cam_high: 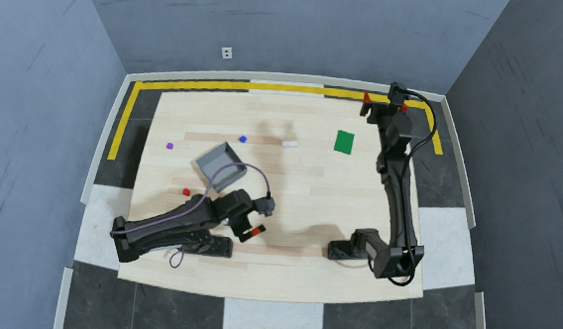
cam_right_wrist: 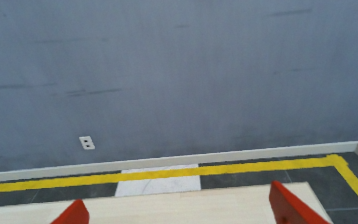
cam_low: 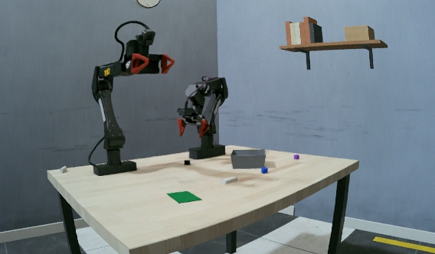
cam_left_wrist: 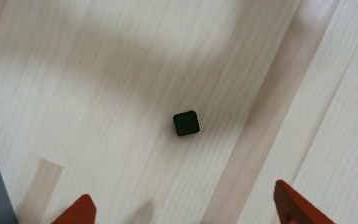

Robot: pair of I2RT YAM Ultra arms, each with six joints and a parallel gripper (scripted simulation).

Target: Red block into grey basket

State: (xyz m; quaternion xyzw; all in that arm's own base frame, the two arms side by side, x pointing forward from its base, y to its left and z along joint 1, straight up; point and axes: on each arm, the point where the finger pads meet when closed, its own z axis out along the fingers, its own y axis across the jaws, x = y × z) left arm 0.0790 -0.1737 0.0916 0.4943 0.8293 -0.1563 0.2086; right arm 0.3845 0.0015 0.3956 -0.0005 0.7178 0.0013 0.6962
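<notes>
My left hand is 27 cm to the right of the red block, 13 cm short of it and 12 cm above it. The rest, counted from my left hand: grey basket 23 cm ahead, 14 cm to the left, 11 cm below; then black block 12 cm below, 3 cm to the right; then blue block 37 cm ahead, 12 cm below, 6 cm to the left.
</notes>
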